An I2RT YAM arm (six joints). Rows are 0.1 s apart.
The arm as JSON. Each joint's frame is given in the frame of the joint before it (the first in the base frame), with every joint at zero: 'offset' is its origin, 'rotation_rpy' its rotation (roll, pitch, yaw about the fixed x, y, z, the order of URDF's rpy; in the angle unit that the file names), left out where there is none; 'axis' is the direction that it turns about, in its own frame. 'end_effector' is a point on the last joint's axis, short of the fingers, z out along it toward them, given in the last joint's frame.
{
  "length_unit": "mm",
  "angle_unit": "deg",
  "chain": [
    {
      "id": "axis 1",
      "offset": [
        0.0,
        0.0,
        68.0
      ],
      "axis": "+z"
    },
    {
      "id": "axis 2",
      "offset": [
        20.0,
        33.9,
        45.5
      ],
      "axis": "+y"
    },
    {
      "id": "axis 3",
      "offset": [
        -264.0,
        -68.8,
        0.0
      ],
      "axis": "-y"
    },
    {
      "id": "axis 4",
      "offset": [
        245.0,
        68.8,
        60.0
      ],
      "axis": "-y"
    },
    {
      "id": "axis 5",
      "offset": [
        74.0,
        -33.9,
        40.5
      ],
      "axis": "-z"
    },
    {
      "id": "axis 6",
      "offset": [
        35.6,
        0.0,
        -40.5
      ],
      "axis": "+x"
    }
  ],
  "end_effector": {
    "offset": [
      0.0,
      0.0,
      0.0
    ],
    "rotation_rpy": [
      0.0,
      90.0,
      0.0
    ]
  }
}
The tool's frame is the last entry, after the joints.
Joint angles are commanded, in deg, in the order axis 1, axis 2, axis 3, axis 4, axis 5, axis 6. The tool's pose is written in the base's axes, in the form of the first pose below.
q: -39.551 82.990 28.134 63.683 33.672 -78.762
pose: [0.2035, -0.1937, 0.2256, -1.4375, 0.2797, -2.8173]
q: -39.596 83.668 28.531 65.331 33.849 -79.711
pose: [0.2047, -0.1951, 0.2275, -1.4174, 0.2763, -2.8179]
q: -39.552 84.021 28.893 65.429 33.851 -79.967
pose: [0.2061, -0.1959, 0.2279, -1.4160, 0.2729, -2.8174]
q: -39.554 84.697 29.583 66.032 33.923 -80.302
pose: [0.2083, -0.1978, 0.2293, -1.4069, 0.2730, -2.8171]
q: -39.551 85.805 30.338 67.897 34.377 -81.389
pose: [0.2108, -0.2001, 0.2312, -1.3854, 0.2696, -2.8223]
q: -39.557 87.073 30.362 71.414 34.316 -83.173
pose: [0.2117, -0.2009, 0.2315, -1.3521, 0.2600, -2.8187]
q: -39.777 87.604 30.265 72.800 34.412 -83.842
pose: [0.2110, -0.2019, 0.2309, -1.3415, 0.2560, -2.8239]
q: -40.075 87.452 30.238 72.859 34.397 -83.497
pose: [0.2097, -0.2027, 0.2316, -1.3382, 0.2635, -2.8267]
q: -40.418 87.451 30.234 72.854 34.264 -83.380
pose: [0.2085, -0.2039, 0.2316, -1.3379, 0.2648, -2.8299]
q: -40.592 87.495 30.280 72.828 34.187 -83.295
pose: [0.2081, -0.2047, 0.2316, -1.3380, 0.2658, -2.8313]
